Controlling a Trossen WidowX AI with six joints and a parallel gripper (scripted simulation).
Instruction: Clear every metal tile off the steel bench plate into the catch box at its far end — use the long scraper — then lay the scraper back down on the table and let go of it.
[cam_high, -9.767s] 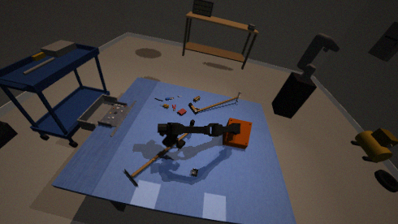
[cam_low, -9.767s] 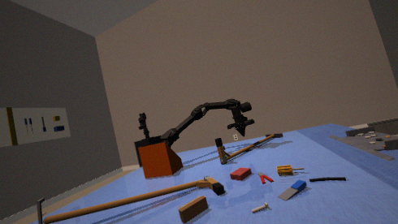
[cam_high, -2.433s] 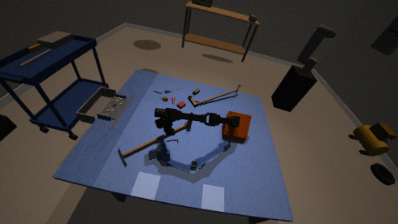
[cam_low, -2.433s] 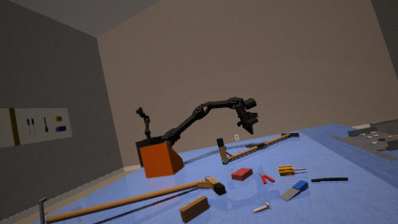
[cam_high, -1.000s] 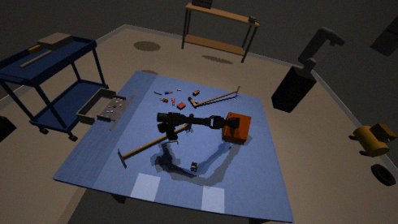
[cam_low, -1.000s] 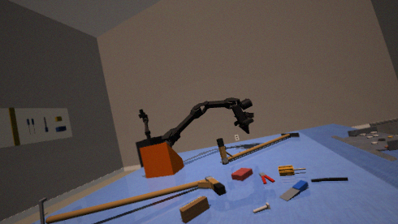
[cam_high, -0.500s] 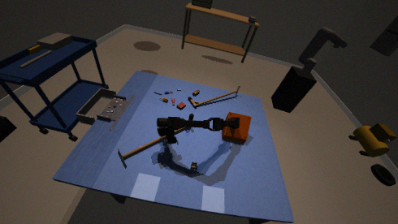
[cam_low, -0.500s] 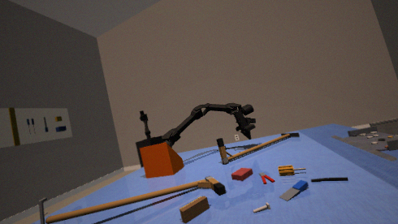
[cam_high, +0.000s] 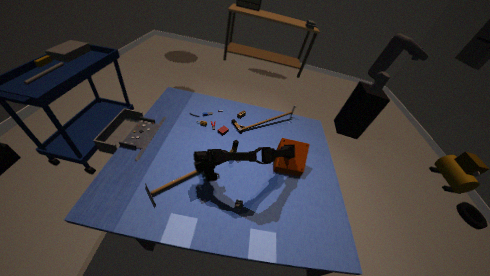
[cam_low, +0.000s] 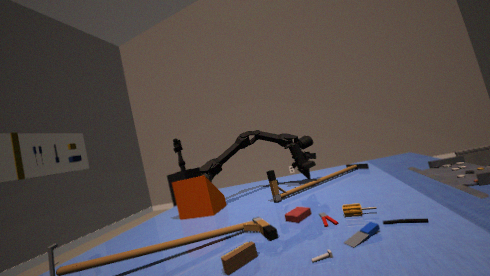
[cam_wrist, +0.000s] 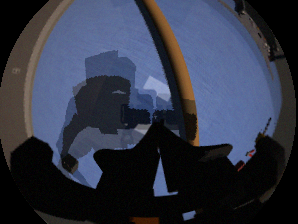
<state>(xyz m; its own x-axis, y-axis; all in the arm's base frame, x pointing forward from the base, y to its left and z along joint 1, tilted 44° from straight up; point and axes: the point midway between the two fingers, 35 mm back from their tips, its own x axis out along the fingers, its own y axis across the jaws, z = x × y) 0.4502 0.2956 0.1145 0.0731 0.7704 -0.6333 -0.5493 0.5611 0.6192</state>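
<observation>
The long scraper lies 60 mm ahead of my gripper tip, 20 mm to the right of it and 30 mm above it. The rest, counted from my gripper tip: red block: 20 mm ahead, 440 mm to the right, 20 mm below; hex key: 50 mm behind, 40 mm to the right, 30 mm below; yellow screwdriver: 200 mm ahead, 460 mm to the right, 20 mm below.
</observation>
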